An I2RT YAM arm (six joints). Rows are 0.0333 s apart.
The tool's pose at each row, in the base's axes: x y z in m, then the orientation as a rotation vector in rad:
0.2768 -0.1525 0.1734 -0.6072 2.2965 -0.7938
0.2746 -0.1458 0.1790 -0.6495 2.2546 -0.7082
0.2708 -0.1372 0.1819 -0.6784 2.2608 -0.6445
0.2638 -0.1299 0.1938 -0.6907 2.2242 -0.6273
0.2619 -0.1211 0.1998 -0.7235 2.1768 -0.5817
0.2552 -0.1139 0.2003 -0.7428 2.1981 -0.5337
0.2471 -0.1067 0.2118 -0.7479 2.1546 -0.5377
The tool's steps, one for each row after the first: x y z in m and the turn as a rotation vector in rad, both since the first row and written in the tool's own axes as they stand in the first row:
-0.0047 0.0015 -0.0075 -0.0479 -0.0724 -0.0022
-0.0083 0.0065 -0.0152 -0.0982 -0.0917 -0.0041
-0.0126 0.0052 -0.0302 -0.0988 -0.1311 -0.0066
-0.0189 0.0079 -0.0386 -0.1198 -0.1908 -0.0159
-0.0186 0.0141 -0.0462 -0.1645 -0.1888 -0.0167
-0.0219 0.0133 -0.0616 -0.1475 -0.2266 -0.0206

